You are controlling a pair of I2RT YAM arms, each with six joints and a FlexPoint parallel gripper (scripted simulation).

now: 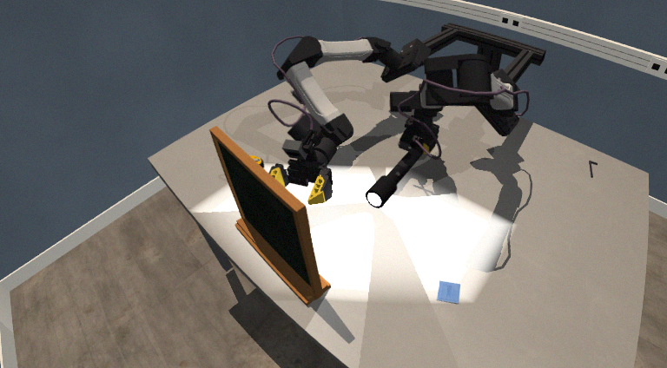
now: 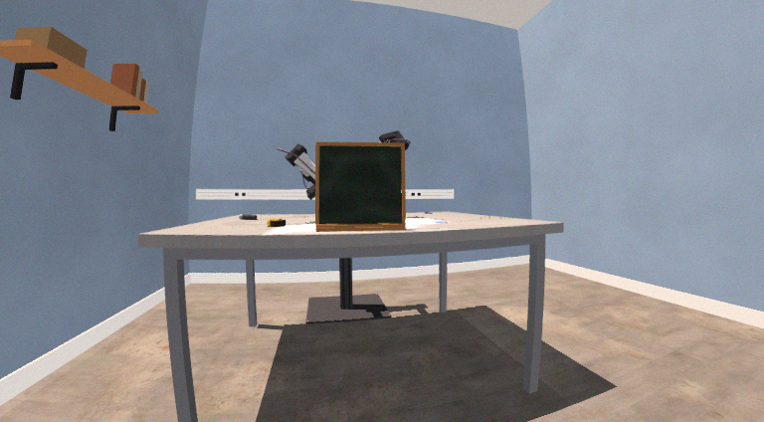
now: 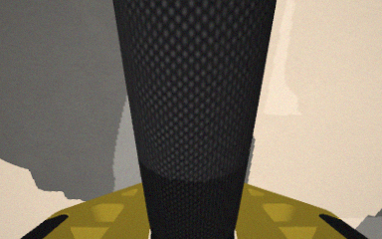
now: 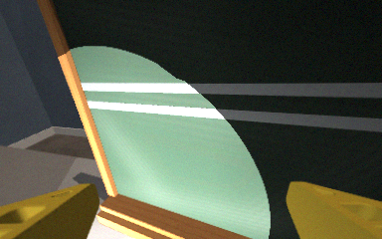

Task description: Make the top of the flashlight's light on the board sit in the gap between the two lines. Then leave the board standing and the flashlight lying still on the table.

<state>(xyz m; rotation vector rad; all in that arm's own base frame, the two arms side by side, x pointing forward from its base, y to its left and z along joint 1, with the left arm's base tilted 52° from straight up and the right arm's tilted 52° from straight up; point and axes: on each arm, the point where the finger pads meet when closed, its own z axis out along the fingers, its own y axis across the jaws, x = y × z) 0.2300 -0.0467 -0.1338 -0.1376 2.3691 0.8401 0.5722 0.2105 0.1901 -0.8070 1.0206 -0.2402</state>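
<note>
My right hand is 80 mm short of the wood-framed board, 20 mm to the right of it and 10 mm below it. The rest, counted from my right hand: yellow chalk stick (140 mm below, 120 mm to the right); then blue chalk stick (140 mm below, 80 mm to the right, 20 mm behind); then black tape measure (310 mm to the right, 120 mm below, 60 mm behind).
Right now the black flashlight is 14 cm ahead of my left hand, 3 cm to the left of it and 1 cm above it. From my left hand the other things lie so: yellow chalk stick: 46 cm ahead, 13 cm to the right, 2 cm below; then blue chalk stick: 44 cm ahead, 10 cm to the right, 2 cm below; then black tape measure: 40 cm ahead, 32 cm to the right, 1 cm below.
</note>
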